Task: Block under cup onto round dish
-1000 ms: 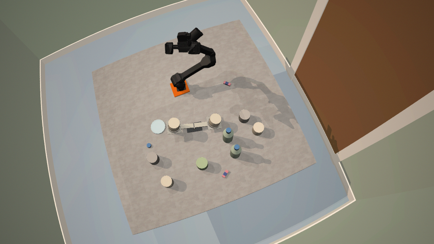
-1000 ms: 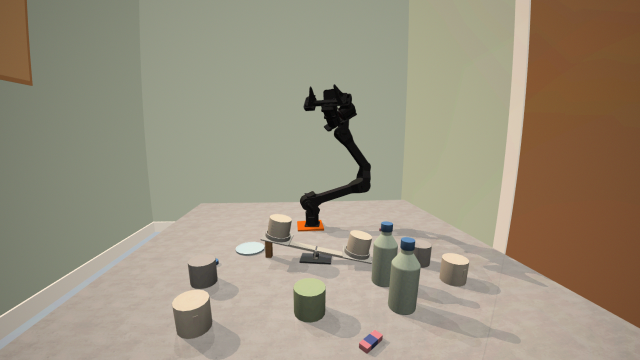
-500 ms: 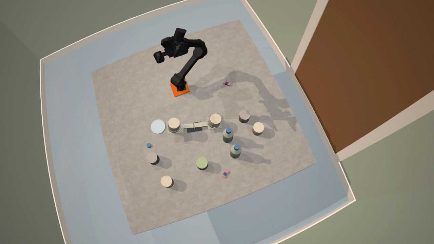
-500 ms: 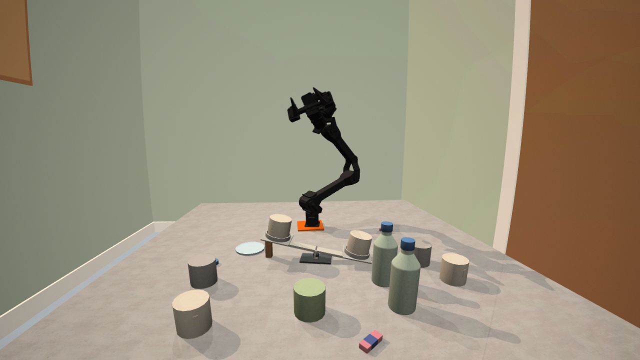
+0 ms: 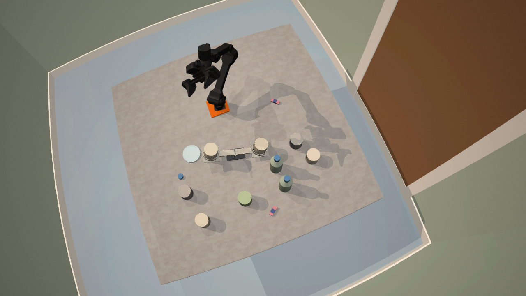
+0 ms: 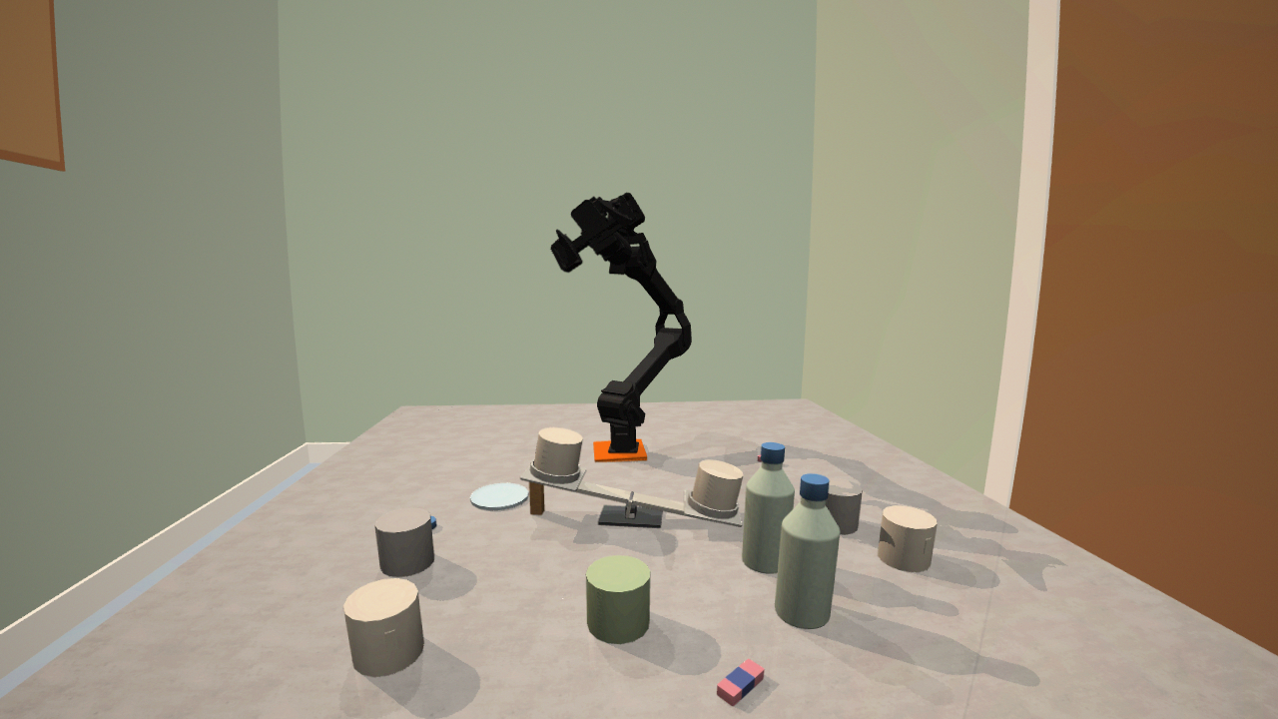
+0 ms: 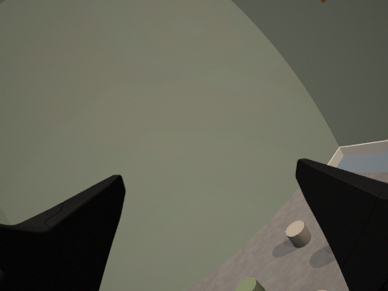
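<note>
My gripper tip is now 130 mm short of the grey block, 240 mm to the right of it and 450 mm above it. The rest, counted from my gripper tip: green cylinder (360 mm ahead, 110 mm to the left, 450 mm below); then pale round dish (70 mm ahead, 130 mm to the right, 490 mm below); then blue cap (190 mm ahead, 210 mm to the right, 490 mm below).
</note>
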